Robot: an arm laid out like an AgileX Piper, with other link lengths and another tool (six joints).
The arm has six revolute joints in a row. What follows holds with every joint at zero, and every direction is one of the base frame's. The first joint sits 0.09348 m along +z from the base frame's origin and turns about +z. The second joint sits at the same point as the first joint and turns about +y. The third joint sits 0.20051 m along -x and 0.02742 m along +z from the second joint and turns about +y. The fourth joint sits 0.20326 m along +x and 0.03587 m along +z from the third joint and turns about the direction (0.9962, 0, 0.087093). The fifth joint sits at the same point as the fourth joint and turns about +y. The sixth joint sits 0.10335 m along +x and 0.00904 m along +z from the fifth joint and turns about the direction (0.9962, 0, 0.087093). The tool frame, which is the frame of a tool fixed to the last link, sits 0.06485 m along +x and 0.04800 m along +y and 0.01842 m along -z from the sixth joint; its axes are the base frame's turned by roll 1.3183, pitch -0.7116 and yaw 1.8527 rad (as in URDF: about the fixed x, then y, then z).
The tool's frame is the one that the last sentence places.
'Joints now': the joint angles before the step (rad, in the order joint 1, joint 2, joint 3, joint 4, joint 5, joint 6). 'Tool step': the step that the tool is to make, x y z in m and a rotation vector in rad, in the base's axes. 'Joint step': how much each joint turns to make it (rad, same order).
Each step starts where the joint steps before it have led.
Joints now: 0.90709 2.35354 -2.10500 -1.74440 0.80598 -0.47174
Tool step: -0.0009 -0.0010 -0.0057 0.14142 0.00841 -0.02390
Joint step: 0.00001 0.00011 -0.00028 0.00016 0.02678 0.14092
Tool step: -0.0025 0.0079 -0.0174 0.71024 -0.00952 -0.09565
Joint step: 0.00011 -0.00203 0.00014 -0.00003 0.12813 0.70417
